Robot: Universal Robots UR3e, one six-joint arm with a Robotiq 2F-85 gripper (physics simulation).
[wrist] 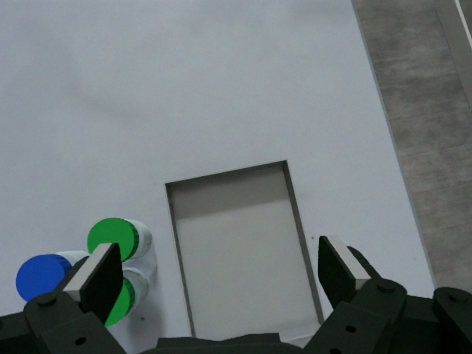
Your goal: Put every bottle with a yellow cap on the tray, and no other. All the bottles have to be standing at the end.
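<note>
The tray (245,260) is a shallow grey rectangle with dark inner walls, at the lower middle of the wrist view; its near end is partly hidden by the gripper body. No bottle shows on its visible part. No yellow cap shows in this view. My gripper (220,258) is open, with its fingers wide apart, one on each side of the tray in the view, and no bottle between them. The left finger partly covers a group of bottles left of the tray.
A green-capped bottle (113,237), a second green-capped bottle (123,301) and a blue-capped bottle (42,276) stand close together at the lower left. The pale table (225,90) ends at the right, with grey floor (420,125) beyond its edge.
</note>
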